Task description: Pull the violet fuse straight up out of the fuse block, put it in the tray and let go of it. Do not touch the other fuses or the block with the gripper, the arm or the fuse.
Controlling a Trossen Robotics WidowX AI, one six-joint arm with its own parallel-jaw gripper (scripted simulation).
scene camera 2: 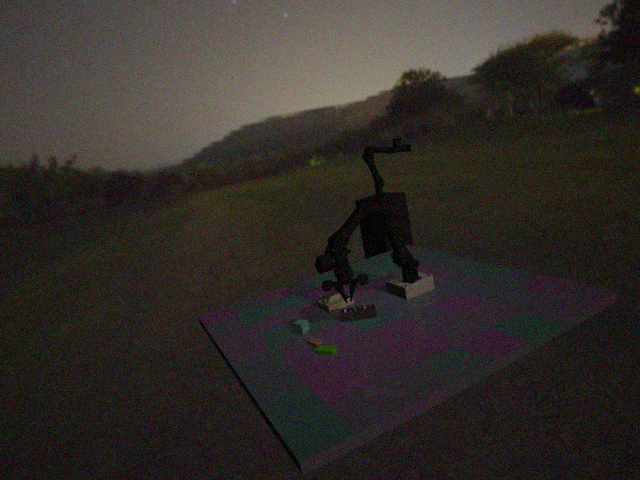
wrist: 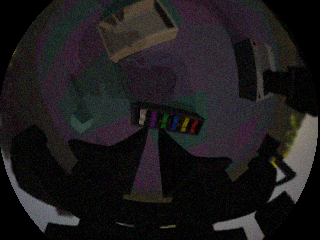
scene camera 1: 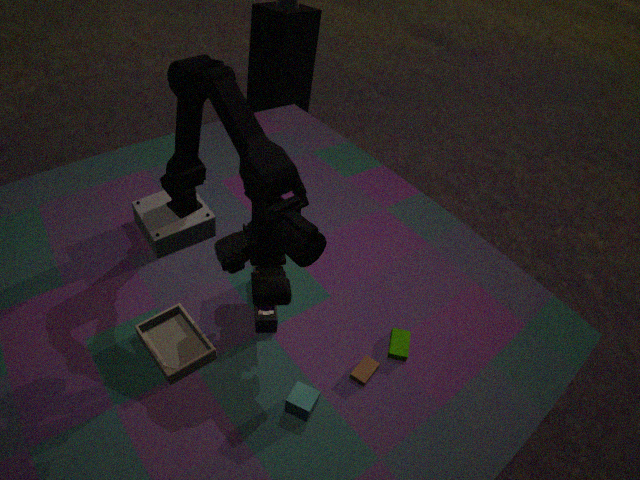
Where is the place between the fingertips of my gripper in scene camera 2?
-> At 349,302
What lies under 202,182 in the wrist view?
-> My gripper.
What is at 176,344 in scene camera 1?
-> A grey tray.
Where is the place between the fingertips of my gripper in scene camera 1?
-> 266,291
